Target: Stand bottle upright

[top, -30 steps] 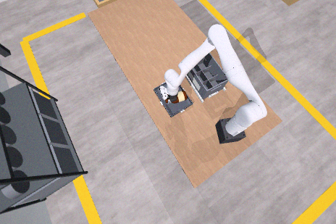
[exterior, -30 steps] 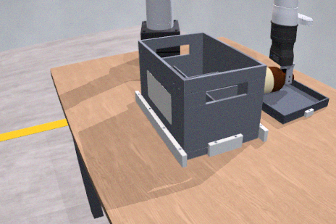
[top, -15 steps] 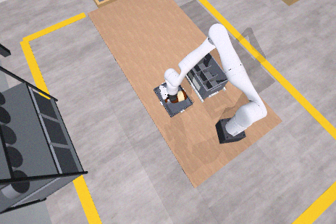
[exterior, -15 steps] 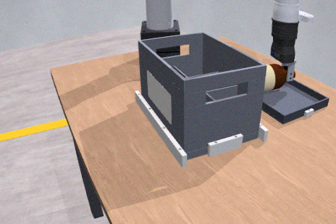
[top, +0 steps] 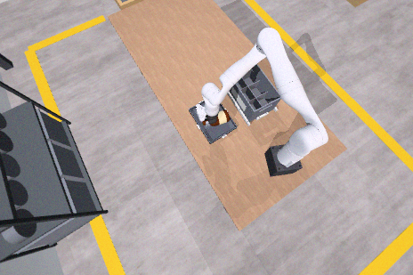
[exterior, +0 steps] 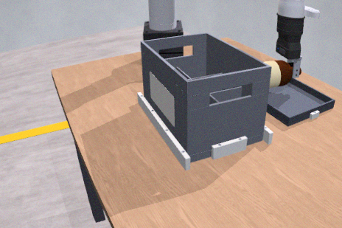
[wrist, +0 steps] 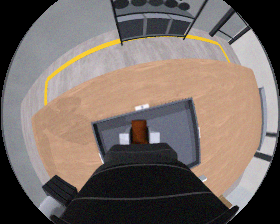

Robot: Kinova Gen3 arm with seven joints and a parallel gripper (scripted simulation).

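My gripper is now 5 cm to the left of the brown bottle, 1 cm past it and 1 cm above it. From my hand the other things lie so: dark grey tray 6 cm below, 5 cm to the right, 2 cm ahead; dark grey crate 32 cm to the right, 4 cm ahead, 1 cm above.
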